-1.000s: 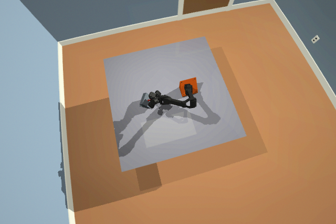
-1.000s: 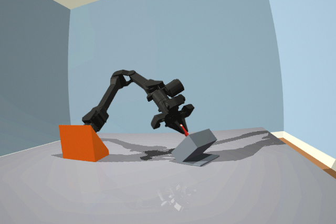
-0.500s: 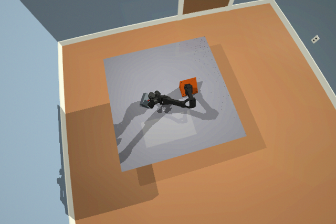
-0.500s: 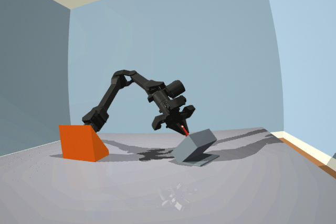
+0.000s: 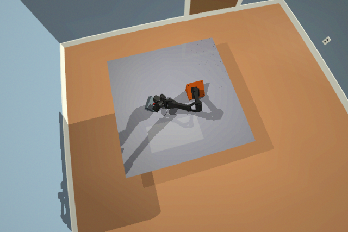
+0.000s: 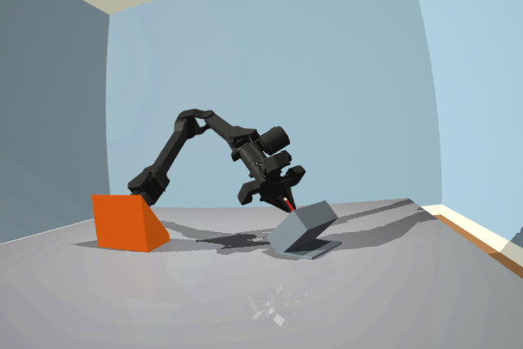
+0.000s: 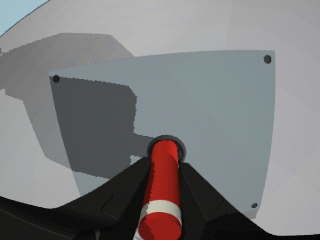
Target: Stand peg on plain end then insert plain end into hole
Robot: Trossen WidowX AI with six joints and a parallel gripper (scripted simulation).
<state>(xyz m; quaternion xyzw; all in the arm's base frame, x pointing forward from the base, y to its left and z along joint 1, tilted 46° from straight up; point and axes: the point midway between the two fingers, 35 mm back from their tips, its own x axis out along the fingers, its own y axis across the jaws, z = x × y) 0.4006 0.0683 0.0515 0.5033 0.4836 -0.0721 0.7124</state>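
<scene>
Right now the red peg is 1 cm behind my gripper tip, 1 cm to the left of it and 1 cm above it. The rest, counted from my gripper tip: grey sloped panel: 3 cm ahead, 1 cm to the right, 4 cm below.
</scene>
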